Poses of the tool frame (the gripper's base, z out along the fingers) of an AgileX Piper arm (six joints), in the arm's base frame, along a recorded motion.
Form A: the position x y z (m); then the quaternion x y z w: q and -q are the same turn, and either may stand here.
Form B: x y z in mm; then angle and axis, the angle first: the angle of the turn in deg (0 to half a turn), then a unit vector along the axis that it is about. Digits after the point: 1 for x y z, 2 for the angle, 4 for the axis.
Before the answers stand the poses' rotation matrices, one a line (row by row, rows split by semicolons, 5 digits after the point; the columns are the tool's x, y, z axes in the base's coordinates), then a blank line. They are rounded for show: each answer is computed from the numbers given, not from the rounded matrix.
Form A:
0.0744 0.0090 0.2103 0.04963 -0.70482 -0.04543 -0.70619
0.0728 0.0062 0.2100 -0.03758 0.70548 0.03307 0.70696
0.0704 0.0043 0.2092 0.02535 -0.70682 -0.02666 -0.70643
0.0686 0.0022 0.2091 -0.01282 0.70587 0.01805 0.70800
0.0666 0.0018 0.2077 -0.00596 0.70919 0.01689 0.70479
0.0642 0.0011 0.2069 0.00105 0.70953 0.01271 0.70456
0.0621 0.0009 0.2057 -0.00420 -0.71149 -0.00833 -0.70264
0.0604 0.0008 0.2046 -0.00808 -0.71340 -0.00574 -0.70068
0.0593 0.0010 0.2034 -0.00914 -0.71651 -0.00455 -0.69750
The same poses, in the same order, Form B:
0.00233 -0.13412 0.99096; -0.00580 0.99095 0.13414; -0.99998 -0.00606 0.00153
0.00241 -0.09978 0.99501; -0.00627 0.99499 0.09980; -0.99998 -0.00647 0.00177
-0.00062 -0.07350 0.99729; 0.00183 0.99729 0.07350; -1.00000 0.00187 -0.00048
0.00285 -0.04366 0.99904; 0.00746 0.99902 0.04363; -0.99997 0.00733 0.00317
-0.00647 -0.03226 0.99946; 0.01535 0.99936 0.03236; -0.99986 0.01556 -0.00597
-0.00719 -0.01642 0.99984; 0.01940 0.99967 0.01656; -0.99979 0.01952 -0.00687
-0.01257 -0.00573 0.99990; 0.01768 0.99983 0.00595; -0.99976 0.01776 -0.01246
-0.01795 0.00348 0.99983; 0.01957 0.99980 -0.00313; -0.99965 0.01951 -0.01802
-0.02682 0.00675 0.99962; 0.01945 0.99979 -0.00623; -0.99945 0.01927 -0.02694

74.4 9.0 210.3 90.15 -0.0701 0.9955 0.0642
72.8 6.2 210.0 90.02 -0.0531 0.9975 0.0468
70.4 4.3 209.2 90.11 -0.0358 0.9986 0.0377
68.6 2.2 209.1 89.86 -0.0182 0.9995 0.0256
66.6 1.8 207.7 90.37 -0.0084 0.9997 0.0238
64.2 1.1 206.9 90.41 0.0015 0.9998 0.0179
62.1 0.9 205.7 90.72 0.0059 0.9999 0.0117
60.4 0.8 204.6 91.04 0.0113 0.9999 0.0080
59.3 1.0 203.4 91.55 0.0128 0.9999 0.0063

